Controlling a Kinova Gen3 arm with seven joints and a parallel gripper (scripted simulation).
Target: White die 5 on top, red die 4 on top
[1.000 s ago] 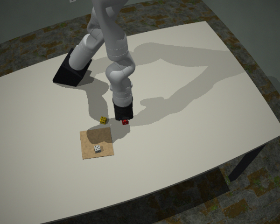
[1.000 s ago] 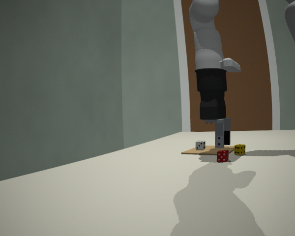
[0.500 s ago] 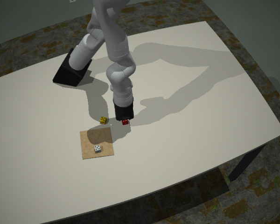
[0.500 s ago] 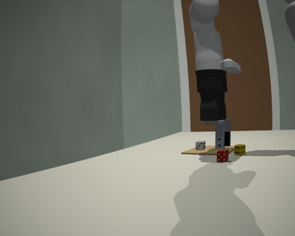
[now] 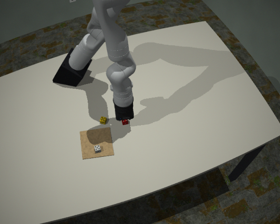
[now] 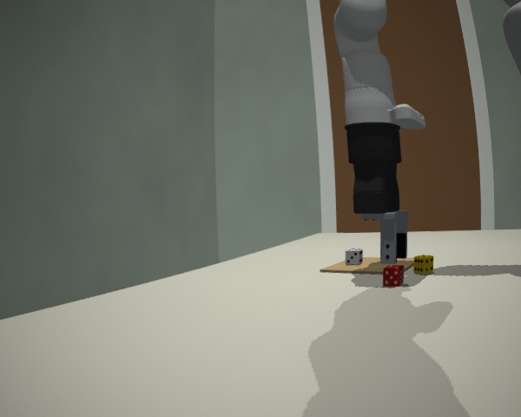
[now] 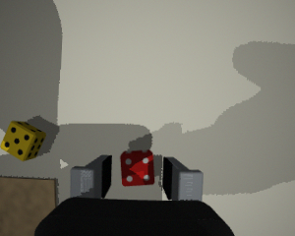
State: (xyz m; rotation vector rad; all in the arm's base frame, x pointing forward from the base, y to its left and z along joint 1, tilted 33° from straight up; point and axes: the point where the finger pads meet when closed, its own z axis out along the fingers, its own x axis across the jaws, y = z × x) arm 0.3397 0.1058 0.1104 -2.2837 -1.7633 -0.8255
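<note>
Right now the red die is 40 mm below my hand. Round my hand: white die: 150 mm to the right, 100 mm ahead, 30 mm below; then brown mat: 150 mm to the right, 60 mm ahead, 50 mm below; then yellow die: 90 mm to the right, 40 mm below, 30 mm behind.
</note>
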